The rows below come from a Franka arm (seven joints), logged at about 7 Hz.
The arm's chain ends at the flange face. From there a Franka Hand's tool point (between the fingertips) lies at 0.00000 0.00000 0.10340 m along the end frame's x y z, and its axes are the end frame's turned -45 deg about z.
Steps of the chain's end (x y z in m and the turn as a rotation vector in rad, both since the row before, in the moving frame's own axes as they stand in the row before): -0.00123 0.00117 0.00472 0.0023 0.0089 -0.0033; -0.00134 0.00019 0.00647 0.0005 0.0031 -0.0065; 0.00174 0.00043 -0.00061 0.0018 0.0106 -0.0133; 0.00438 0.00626 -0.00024 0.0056 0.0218 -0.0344; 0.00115 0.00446 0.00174 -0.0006 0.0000 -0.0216; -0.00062 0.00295 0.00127 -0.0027 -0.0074 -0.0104
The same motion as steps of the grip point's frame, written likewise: -0.00088 0.00044 0.00472 -0.0047 0.0079 -0.0033; -0.00082 -0.00062 0.00647 -0.0018 0.0025 -0.0065; 0.00184 0.00217 -0.00062 -0.0062 0.0088 -0.0133; 0.00069 0.00867 -0.00027 -0.0115 0.0194 -0.0344; -0.00238 0.00401 0.00174 -0.0004 -0.0004 -0.0216; -0.00326 0.00131 0.00127 0.0033 -0.0071 -0.0104
